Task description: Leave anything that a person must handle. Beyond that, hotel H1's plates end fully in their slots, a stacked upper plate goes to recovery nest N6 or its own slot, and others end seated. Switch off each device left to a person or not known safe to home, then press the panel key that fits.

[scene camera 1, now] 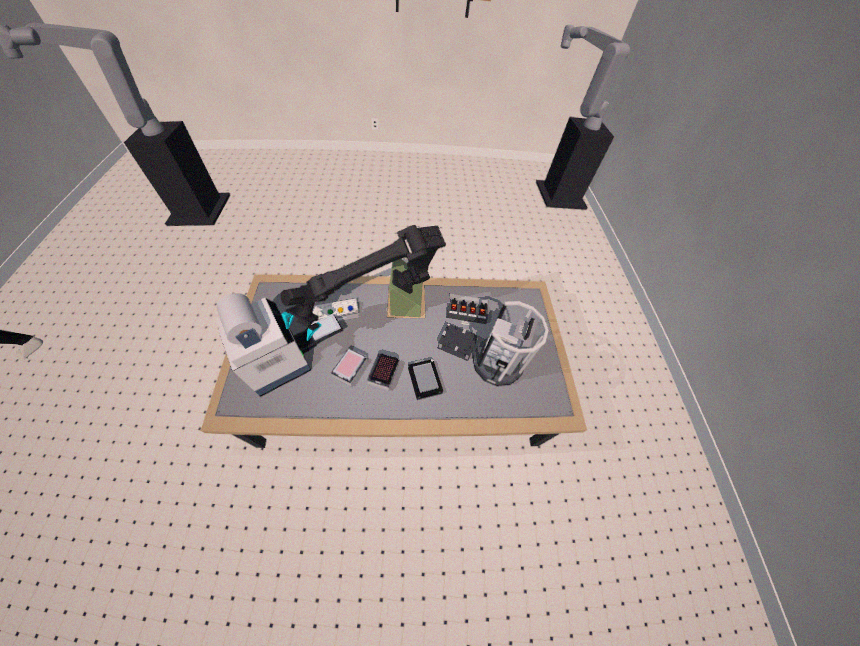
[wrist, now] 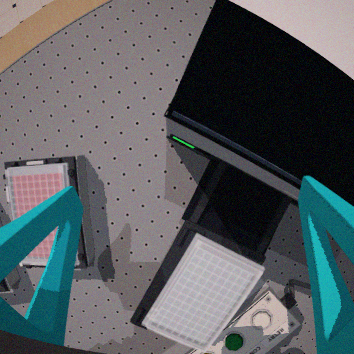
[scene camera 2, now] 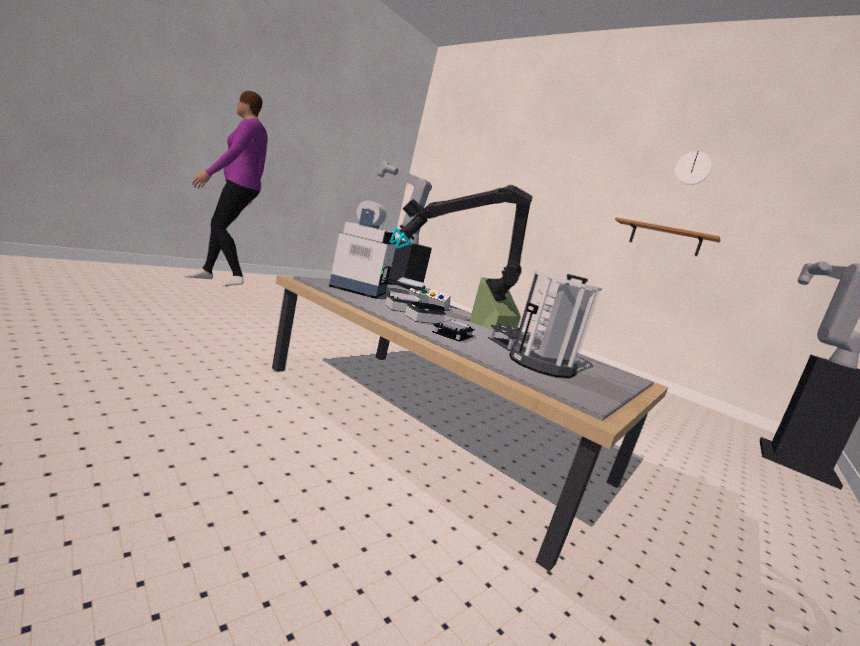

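Where they show: gripper, fingertip midpoint: (scene camera 1: 297,334) (wrist: 185,192) (scene camera 2: 393,245); arm's base, origin of the base link: (scene camera 1: 401,282) (scene camera 2: 494,290).
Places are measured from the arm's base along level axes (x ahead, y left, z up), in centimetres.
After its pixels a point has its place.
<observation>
My gripper (scene camera 1: 300,325) @[y -40.9, x 35.7, z 9.9 cm] (scene camera 2: 399,237) @[y -40.9, x 35.7, z 9.9 cm] (wrist: 185,192) @[y -40.9, x 35.7, z 9.9 cm] is open and empty, above the white and black device (scene camera 1: 267,354) @[y -51.2, x 44.7, z 9.5 cm] (scene camera 2: 361,253) @[y -51.4, x 45.1, z 2.5 cm] (wrist: 260,90) @[y -44.4, x 37.8, z 13.4 cm] and its extended tray. A clear-white plate (scene camera 1: 325,326) @[y -35.2, x 21.6, z -6.7 cm] (wrist: 202,292) @[y -36.5, x 22.6, z -6.3 cm] lies on that tray. A green light (wrist: 183,142) @[y -42.6, x 37.3, z -3.3 cm] shows on the device. The key panel (scene camera 1: 344,306) @[y -28.6, x 7.1, z -10.6 cm] (scene camera 2: 434,297) @[y -28.3, x 9.8, z -12.1 cm] is beside the tray; its white key (wrist: 261,318) @[y -40.3, x 11.8, z -10.7 cm] and green key (wrist: 234,342) @[y -35.4, x 10.4, z -10.5 cm] show in the wrist view. A pink plate (scene camera 1: 349,364) @[y -23.1, x 38.9, z -11.0 cm] (wrist: 37,200) @[y -24.4, x 40.4, z -11.0 cm] and a dark red-dotted plate (scene camera 1: 383,368) @[y -7.9, x 40.9, z -10.9 cm] sit in nests. The round hotel (scene camera 1: 499,378) @[y 44.2, x 46.5, z -10.7 cm] (scene camera 2: 566,323) @[y 54.3, x 43.9, z 1.6 cm] stands far right; its slot details are unclear.
A black-framed nest (scene camera 1: 412,378) @[y 5.1, x 44.5, z -14.0 cm] is right of the dotted plate. A box with several red switches (scene camera 1: 467,309) @[y 32.9, x 7.2, z -12.3 cm] and a dark flat device (scene camera 1: 456,340) @[y 26.4, x 26.1, z -11.5 cm] are near the hotel. The green arm base (scene camera 1: 405,305) @[y 1.9, x 7.3, z -9.2 cm] (scene camera 2: 492,309) @[y 5.7, x 7.5, z -8.3 cm] is at the back edge. A person (scene camera 2: 244,156) is beyond the table.
</observation>
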